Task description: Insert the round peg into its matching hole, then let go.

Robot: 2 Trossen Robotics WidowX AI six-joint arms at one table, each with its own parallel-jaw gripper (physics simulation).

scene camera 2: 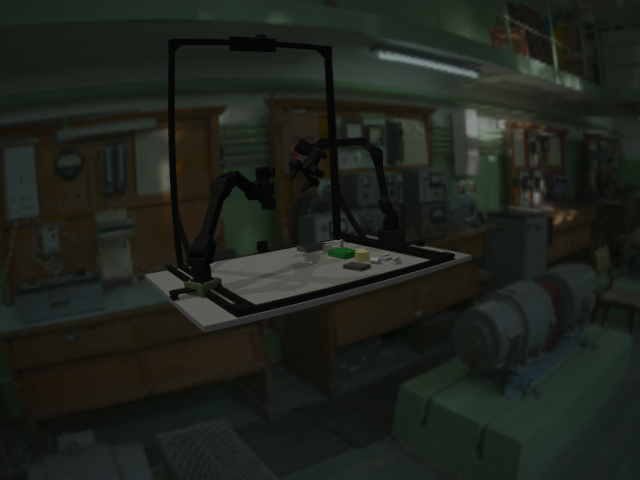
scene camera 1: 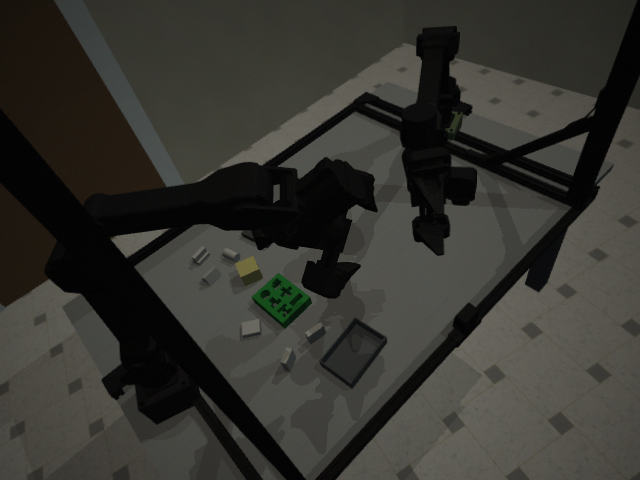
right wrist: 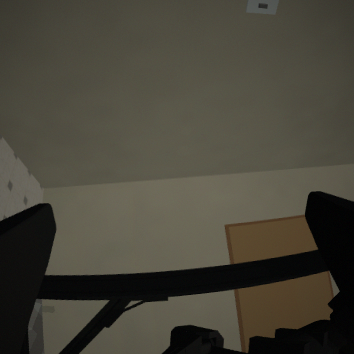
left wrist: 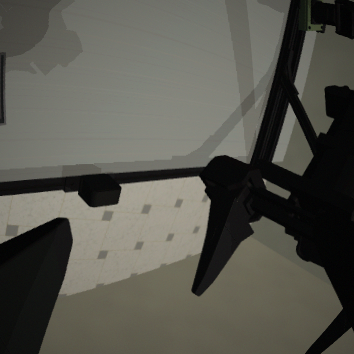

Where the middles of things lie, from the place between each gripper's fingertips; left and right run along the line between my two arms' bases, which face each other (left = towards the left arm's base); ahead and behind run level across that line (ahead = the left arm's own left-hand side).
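With the dark shallow tray [scene camera 1: 349, 357], my left hand is 8 cm to the right of it, 1 cm short of it and 29 cm above it. The green hole board [scene camera 1: 298, 301] is 8 cm to the left of my left hand, 22 cm ahead of it and 29 cm below it.
Counted from my right hand, the dark shallow tray is 10 cm ahead, 14 cm to the left and 30 cm below. The green hole board is 14 cm to the left of my right hand, 32 cm ahead of it and 30 cm below it.
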